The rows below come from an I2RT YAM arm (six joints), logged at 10 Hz.
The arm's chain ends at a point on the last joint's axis. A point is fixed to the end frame.
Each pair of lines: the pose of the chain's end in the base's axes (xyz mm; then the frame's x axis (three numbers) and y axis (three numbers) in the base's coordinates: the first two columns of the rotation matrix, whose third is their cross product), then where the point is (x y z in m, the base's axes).
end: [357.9, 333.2, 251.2, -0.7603, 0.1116, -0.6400, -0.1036, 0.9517, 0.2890]
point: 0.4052 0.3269 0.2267
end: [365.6, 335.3, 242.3, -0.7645, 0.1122, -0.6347, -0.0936, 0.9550, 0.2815]
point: 0.4127 0.3284 0.2175
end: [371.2, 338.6, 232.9, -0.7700, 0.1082, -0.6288, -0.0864, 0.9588, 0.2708]
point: 0.4180 0.3312 0.2077
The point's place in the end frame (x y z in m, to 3 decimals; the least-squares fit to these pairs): -0.021 -0.018 0.046
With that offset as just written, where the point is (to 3 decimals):
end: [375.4, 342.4, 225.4, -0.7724, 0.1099, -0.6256, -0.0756, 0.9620, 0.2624]
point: 0.422 0.334 0.200
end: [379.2, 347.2, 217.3, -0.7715, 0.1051, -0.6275, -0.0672, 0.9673, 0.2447]
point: 0.426 0.338 0.192
